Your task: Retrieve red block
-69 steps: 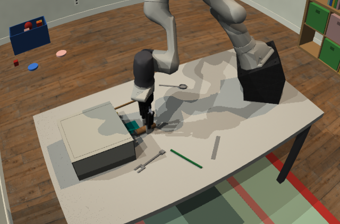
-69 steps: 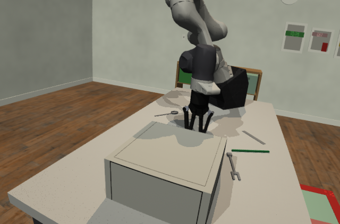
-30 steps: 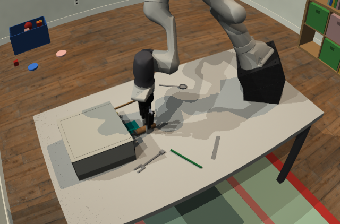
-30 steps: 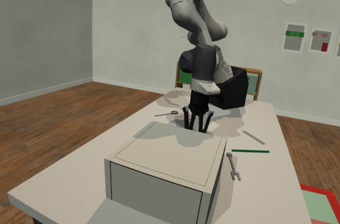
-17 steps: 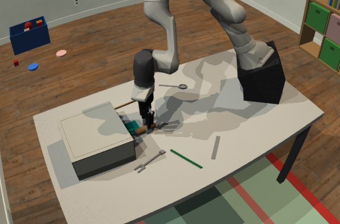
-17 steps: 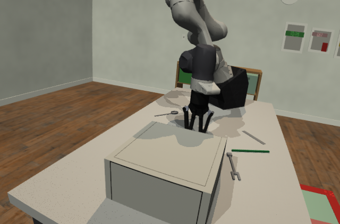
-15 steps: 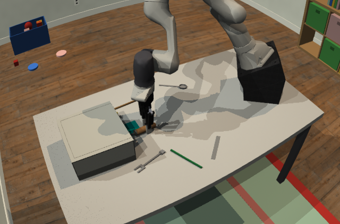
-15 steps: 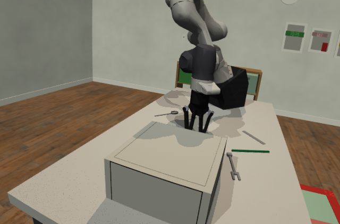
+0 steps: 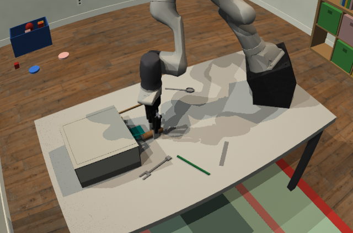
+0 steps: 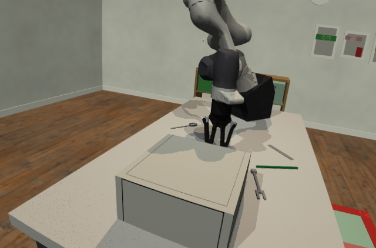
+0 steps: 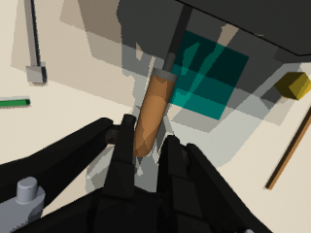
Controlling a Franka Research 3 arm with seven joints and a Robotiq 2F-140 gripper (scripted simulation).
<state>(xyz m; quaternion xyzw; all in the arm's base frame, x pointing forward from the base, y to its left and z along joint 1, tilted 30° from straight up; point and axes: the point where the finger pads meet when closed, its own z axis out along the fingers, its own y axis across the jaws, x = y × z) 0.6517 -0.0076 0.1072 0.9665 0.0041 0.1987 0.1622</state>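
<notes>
Right now the teal square is 7 cm ahead of my hand, 6 cm to the right of it and 4 cm below it. Round my hand: tool with grey shaft: 14 cm ahead, 4 cm to the right, 2 cm below; then grey forked tool: 9 cm ahead, 17 cm to the left, 3 cm below; then yellow block: 10 cm ahead, 17 cm to the right, 2 cm below.
</notes>
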